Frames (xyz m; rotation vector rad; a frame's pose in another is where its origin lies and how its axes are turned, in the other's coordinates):
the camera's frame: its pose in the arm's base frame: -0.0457 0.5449 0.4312 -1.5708 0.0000 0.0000
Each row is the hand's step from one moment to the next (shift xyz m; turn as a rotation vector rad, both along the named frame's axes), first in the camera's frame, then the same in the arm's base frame.
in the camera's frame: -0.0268 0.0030 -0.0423 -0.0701 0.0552 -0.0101
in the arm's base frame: -0.0268 -0.0423 -0.0030 -0.0701 -0.0101 -0.0552
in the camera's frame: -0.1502 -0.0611 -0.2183 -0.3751 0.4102 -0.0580
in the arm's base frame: -0.1502 -0.2183 0.0611 -0.3751 -0.0580 -0.4102
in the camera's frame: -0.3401 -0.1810 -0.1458 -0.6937 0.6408 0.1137
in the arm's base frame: -0.3401 -0.1458 0.1810 -0.6937 0.1137 -0.6408
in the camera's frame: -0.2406 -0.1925 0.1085 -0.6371 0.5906 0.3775
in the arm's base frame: -0.2406 0.1085 0.1925 -0.6371 0.3775 -0.5906
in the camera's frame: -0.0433 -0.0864 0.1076 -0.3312 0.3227 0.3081
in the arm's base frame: -0.0433 0.1076 0.0864 -0.3312 0.3081 -0.3227
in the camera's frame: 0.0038 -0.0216 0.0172 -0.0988 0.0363 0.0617
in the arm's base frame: 0.0038 0.0172 0.0216 -0.0988 0.0617 -0.0363
